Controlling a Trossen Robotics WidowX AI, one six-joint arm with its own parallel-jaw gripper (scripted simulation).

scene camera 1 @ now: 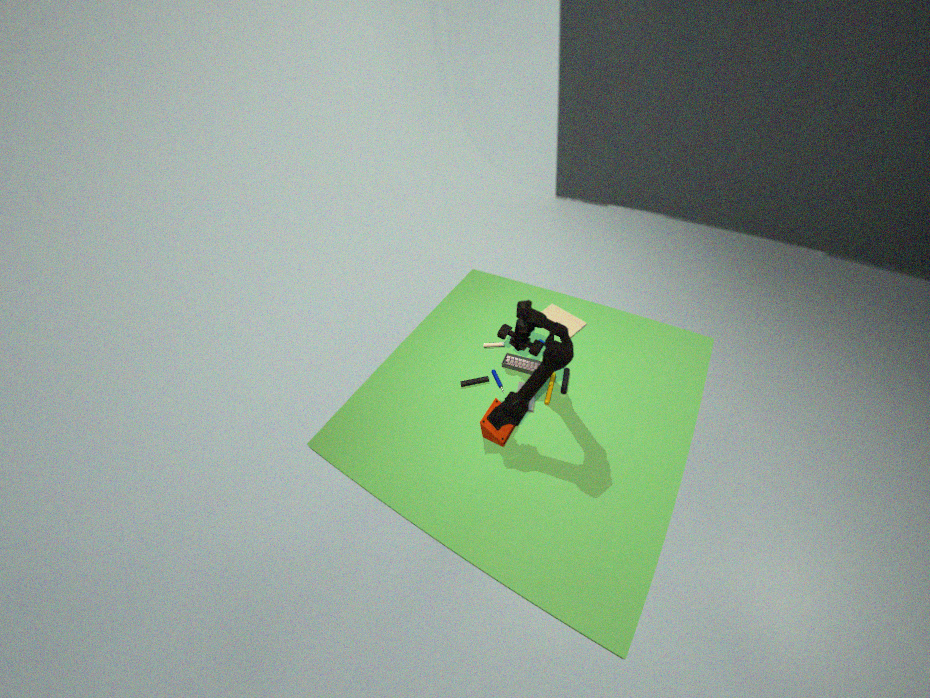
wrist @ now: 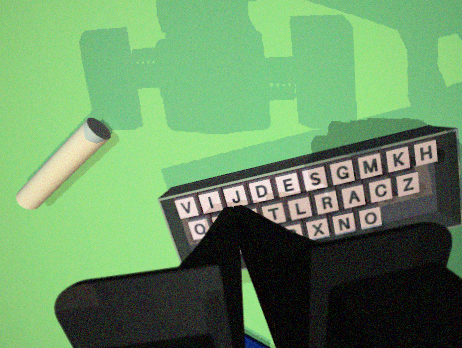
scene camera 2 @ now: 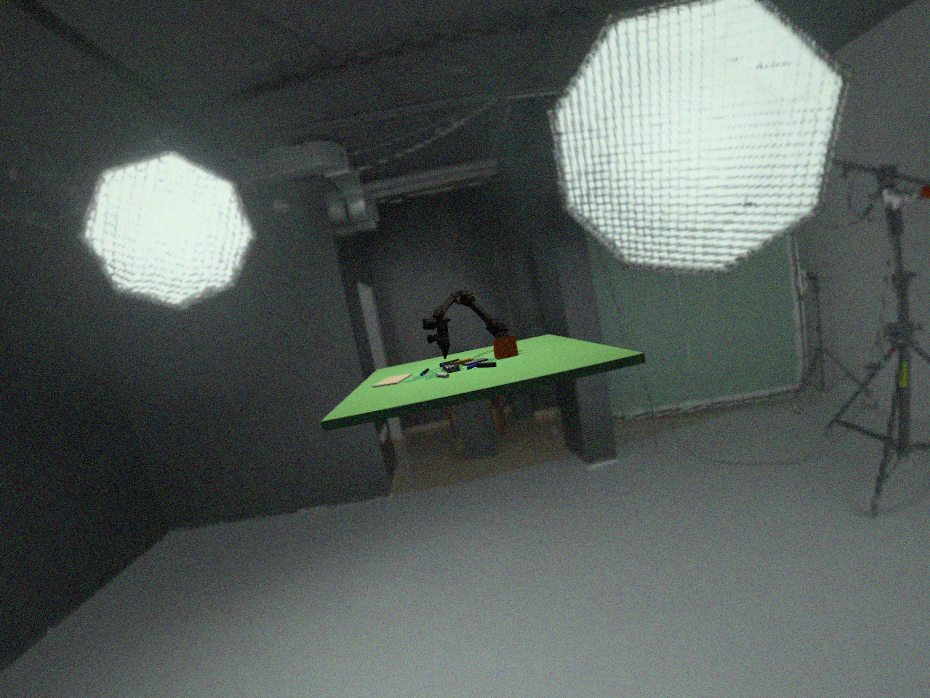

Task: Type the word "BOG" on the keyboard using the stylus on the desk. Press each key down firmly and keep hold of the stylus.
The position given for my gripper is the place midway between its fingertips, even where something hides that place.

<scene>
My gripper [wrist: 233, 215] is shut, holding nothing. Also in view: a cream cylinder [wrist: 92, 134].
</scene>
